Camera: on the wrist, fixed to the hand. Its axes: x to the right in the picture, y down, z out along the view.
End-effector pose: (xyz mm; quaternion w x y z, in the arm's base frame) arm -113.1 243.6 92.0 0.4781 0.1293 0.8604 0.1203
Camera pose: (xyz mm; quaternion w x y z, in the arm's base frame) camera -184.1 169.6 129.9 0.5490 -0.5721 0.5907 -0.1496
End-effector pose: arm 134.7 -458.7 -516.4 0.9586 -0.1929 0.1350 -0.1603
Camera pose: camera 73.4 -536.5 -562.8 0.5284 -0.3875 -0.1561 -0.7391
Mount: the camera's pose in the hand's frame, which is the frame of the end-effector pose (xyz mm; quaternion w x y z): -18.8 -64.5 -86.3 0.6787 -0.1447 -0.1405 -0.7062
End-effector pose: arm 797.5 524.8 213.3 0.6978 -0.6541 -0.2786 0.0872
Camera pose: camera 809.6 432.7 271.1 0.4014 -0.3359 -0.7617 -0.3820
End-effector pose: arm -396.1 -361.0 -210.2 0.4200 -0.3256 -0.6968 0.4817
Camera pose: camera -313.5 -363.7 -138.6 0.4802 0.2780 -0.8316 -0.0248
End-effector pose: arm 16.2 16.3 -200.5 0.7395 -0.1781 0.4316 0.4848
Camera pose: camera 29.2 -83.2 -243.9 0.8792 -0.4646 -0.0069 -0.1057
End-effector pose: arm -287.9 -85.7 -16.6 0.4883 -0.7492 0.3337 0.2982
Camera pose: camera -237.7 -142.7 62.1 0.4805 -0.7729 -0.4143 0.0111
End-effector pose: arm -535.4 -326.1 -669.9 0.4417 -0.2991 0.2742 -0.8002
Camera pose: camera -624.5 -265.0 -686.9 0.2701 0.5730 -0.0286 0.7733
